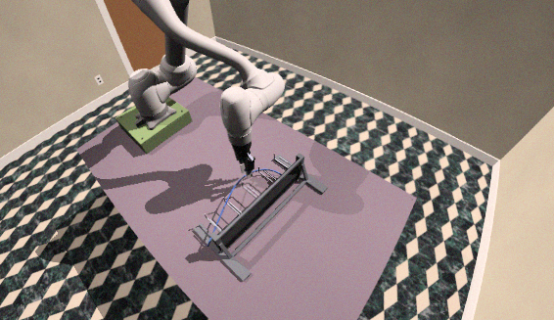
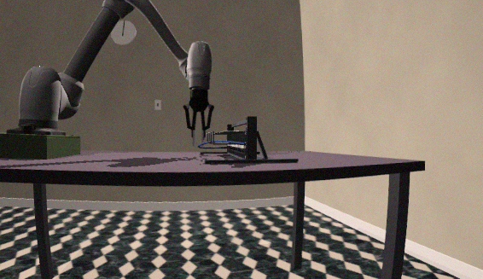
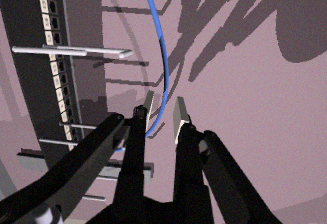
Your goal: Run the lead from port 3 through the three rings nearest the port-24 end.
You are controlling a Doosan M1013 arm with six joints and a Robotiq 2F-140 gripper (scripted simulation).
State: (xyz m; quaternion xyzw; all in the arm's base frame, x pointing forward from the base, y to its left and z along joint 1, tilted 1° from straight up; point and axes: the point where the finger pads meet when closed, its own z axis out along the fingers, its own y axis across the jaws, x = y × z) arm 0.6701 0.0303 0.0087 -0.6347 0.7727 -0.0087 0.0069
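Right now the rack is 150 mm ahead of my hand, 80 mm to the right of it and 10 mm below it.
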